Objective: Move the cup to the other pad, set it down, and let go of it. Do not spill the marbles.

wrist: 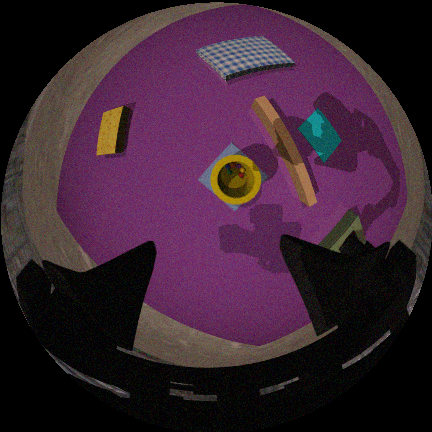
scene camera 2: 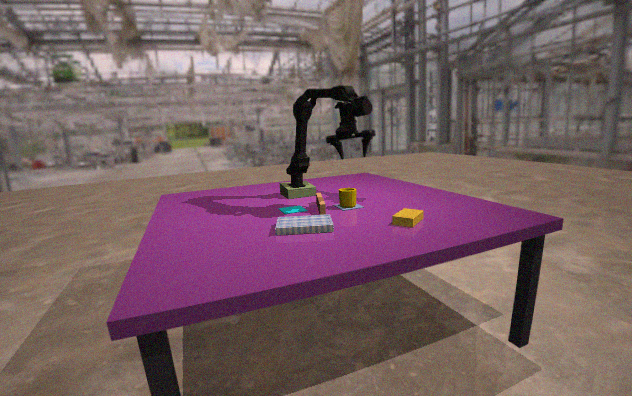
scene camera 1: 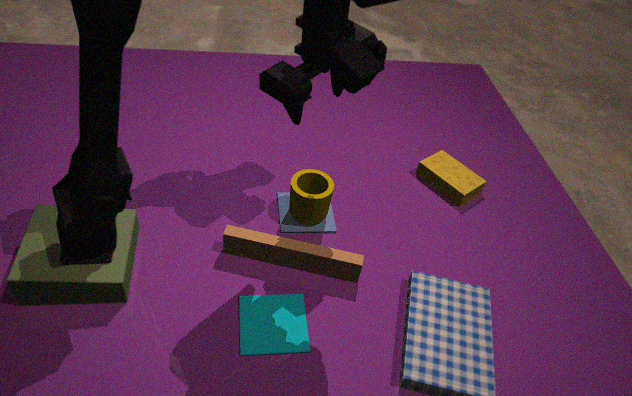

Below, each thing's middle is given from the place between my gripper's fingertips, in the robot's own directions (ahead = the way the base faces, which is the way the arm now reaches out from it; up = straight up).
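Labels:
I see the yellow cup (wrist: 231,188), and my hand is 16 cm above it and 3 cm to the left of it. Going by their middles, the yellow cup is the nearest to my hand of the things named here. The wooden bar (scene camera 1: 243,242) is 18 cm below my hand, 13 cm to the right of it and 5 cm behind it.

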